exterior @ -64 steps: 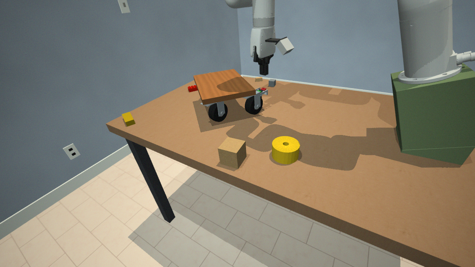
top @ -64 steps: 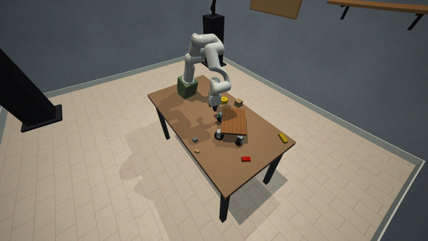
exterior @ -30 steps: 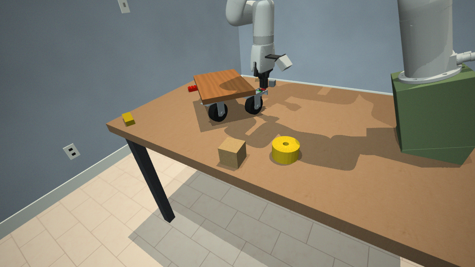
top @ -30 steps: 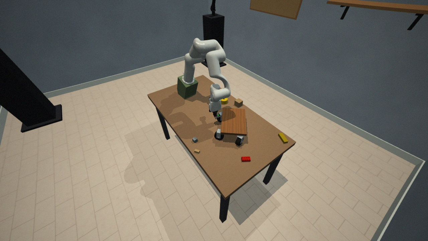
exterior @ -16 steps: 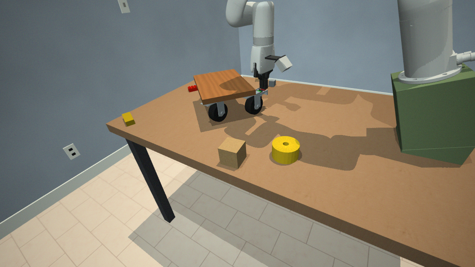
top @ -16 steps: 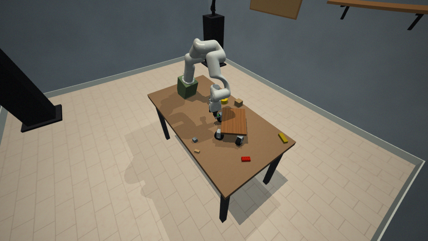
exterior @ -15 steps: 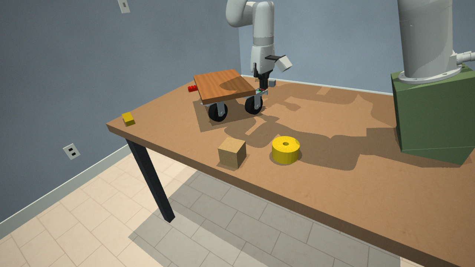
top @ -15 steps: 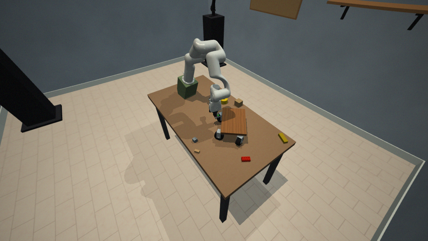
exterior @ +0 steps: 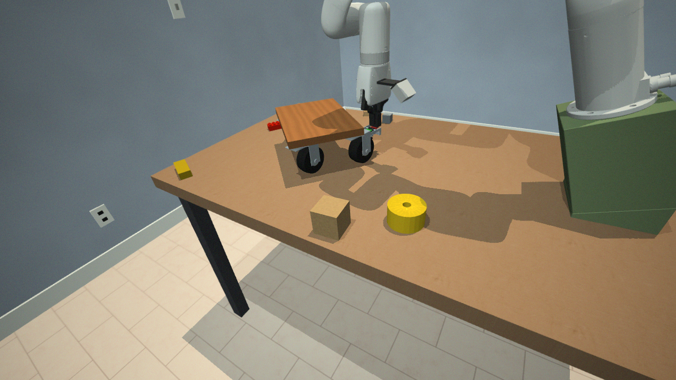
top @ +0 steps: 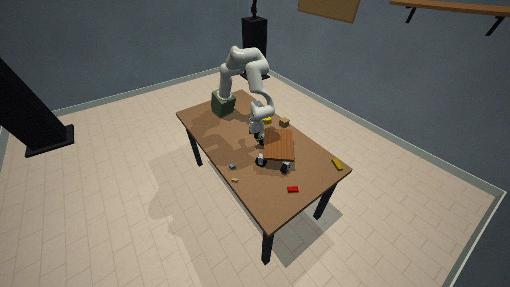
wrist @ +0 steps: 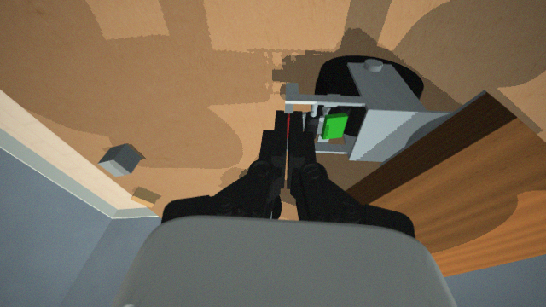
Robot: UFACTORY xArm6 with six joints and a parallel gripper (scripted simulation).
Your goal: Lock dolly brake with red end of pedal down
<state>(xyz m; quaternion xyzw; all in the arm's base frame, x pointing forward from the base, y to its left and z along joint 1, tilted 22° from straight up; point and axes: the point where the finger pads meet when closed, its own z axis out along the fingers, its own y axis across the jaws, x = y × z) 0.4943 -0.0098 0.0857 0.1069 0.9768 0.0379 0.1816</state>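
Right now the brake pedal is 30 mm below my hand and 10 mm to the left of it. Also, from my hand: grey cube: 260 mm to the right, 100 mm below, 80 mm ahead; tan cube: 350 mm to the left, 80 mm below, 80 mm behind; small tan block: 300 mm to the right, 190 mm ahead, 100 mm below.
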